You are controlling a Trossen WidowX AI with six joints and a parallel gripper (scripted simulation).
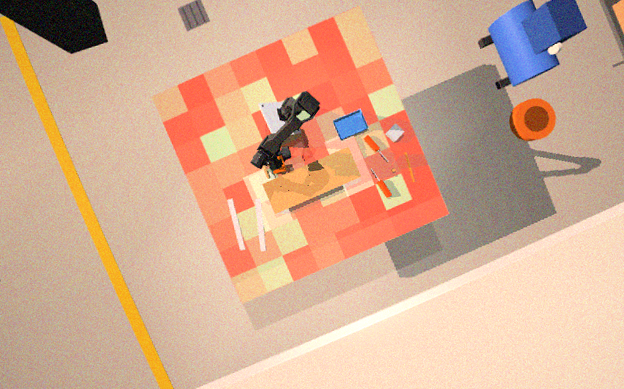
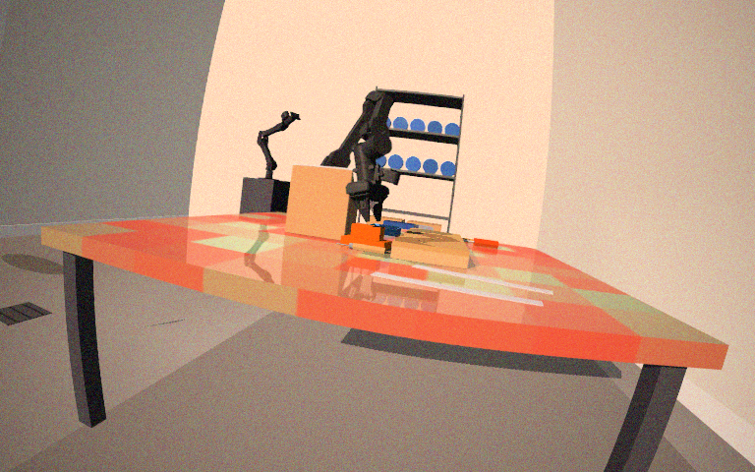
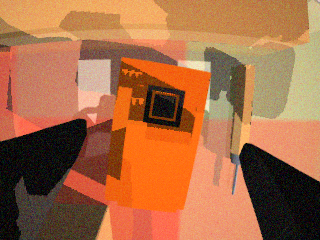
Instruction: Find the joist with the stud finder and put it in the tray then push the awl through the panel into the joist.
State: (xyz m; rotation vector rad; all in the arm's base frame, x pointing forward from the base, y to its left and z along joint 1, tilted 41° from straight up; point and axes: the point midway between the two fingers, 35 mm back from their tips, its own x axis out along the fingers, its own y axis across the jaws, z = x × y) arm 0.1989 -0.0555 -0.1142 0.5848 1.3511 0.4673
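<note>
My gripper tip is 2 cm above the orange stud finder. The rest, counted from my gripper tip: blue tray: 46 cm to the left, 9 cm behind, 6 cm below; grey block: 68 cm to the left, 5 cm below, 2 cm ahead; awl: 8 cm to the right, 6 cm below, 1 cm behind.
</note>
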